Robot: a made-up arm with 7 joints.
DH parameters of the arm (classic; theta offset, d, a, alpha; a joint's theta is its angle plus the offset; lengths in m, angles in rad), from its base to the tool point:
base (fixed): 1.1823 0 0.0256 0
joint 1: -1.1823 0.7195 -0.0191 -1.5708
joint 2: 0 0.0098 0.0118 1.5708
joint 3: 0 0.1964 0.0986 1.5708
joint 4: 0 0.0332 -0.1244 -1.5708
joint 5: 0 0.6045 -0.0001 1.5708
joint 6: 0 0.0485 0.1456 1.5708
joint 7: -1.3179 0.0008 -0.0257 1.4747
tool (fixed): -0.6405 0.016 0 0
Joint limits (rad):
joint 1: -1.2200..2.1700
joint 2: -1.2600..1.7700
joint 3: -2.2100..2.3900
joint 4: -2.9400..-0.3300
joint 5: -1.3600..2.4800
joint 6: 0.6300..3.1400
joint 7: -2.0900..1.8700
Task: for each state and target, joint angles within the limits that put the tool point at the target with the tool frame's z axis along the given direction. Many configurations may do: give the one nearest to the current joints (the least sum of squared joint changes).
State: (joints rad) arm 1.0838 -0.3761 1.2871 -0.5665 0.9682 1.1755 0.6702
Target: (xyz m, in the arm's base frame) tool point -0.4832 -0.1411 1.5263 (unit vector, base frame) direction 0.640 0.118 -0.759
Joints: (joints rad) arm 0.9331 -0.5328 1.5353 -0.3300 1.1786 1.3874 -0.1486
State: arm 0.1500 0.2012 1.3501 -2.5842 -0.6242 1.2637 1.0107
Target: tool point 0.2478 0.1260 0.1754 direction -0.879 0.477 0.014
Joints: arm -0.2661 0.2084 0.6796 -2.9400 -0.5495 1.2162 1.4223
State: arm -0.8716 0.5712 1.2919 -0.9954 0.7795 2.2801 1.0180
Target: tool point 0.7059 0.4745 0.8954 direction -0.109 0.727 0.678
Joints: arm -0.6969 0.0655 1.4119 -1.8202 0.7304 2.3873 1.5360
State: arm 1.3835 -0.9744 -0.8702 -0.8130 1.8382 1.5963 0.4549
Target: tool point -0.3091 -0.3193 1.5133 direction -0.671 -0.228 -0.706
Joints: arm 0.6529 -0.7623 -0.6236 -0.3300 1.7938 0.8274 0.9284
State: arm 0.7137 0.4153 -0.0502 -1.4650 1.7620 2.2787 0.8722
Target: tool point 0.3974 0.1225 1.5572 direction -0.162 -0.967 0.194
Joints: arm 0.9793 -0.3508 -0.4143 -0.9482 2.4800 1.8524 1.1250
